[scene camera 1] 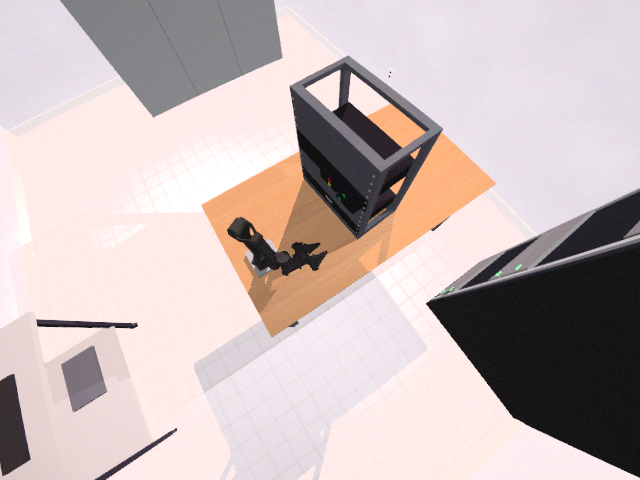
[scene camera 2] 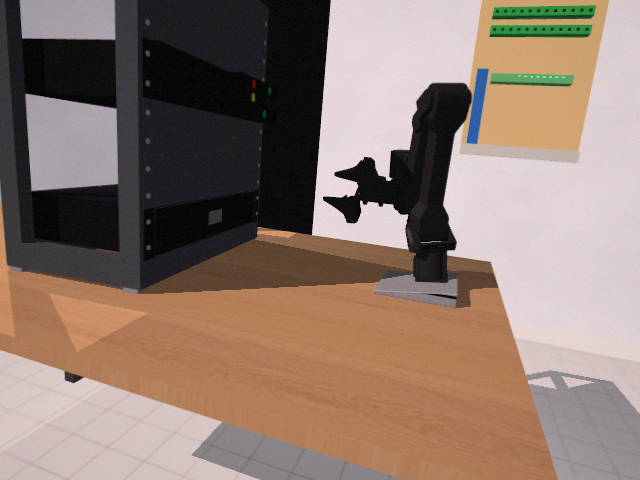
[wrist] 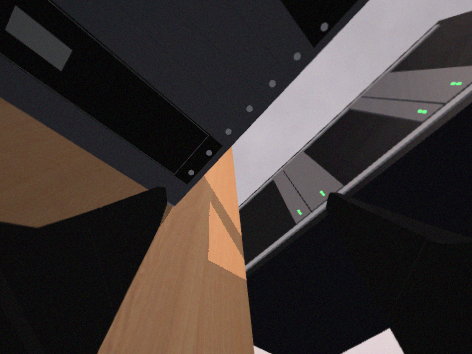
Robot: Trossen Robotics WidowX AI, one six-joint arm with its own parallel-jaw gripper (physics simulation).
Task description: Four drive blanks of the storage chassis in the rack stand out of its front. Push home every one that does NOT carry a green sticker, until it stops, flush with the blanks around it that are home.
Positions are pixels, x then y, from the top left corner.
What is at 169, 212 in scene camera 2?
A rack.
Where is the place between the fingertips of my gripper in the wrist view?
247, 197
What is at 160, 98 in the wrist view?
A rack.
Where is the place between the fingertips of my gripper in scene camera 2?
At 329, 186
